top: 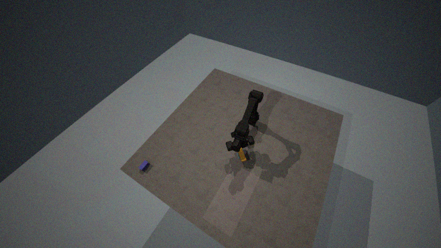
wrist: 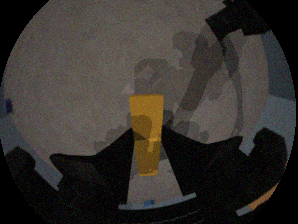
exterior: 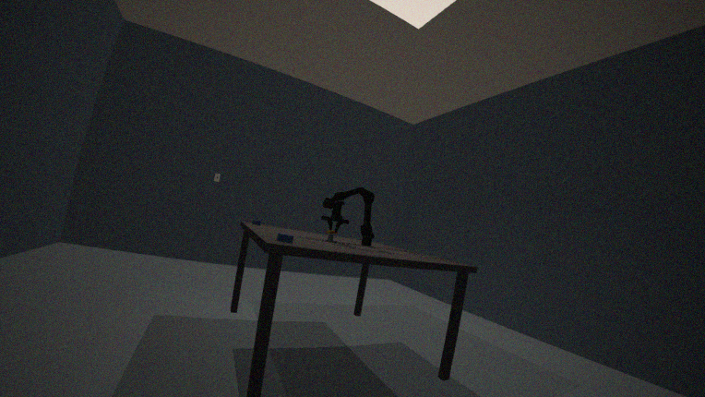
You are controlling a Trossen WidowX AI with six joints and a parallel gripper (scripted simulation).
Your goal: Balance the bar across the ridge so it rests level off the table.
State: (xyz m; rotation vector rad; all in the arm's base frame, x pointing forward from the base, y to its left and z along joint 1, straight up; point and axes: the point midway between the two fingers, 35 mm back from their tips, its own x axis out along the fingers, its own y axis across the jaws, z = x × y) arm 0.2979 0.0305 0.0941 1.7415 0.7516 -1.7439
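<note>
My gripper tip is now 20 mm to the right of the orange bar and 20 mm short of it. Round my gripper tip: purple block 530 mm to the right, 440 mm ahead, 40 mm below.
</note>
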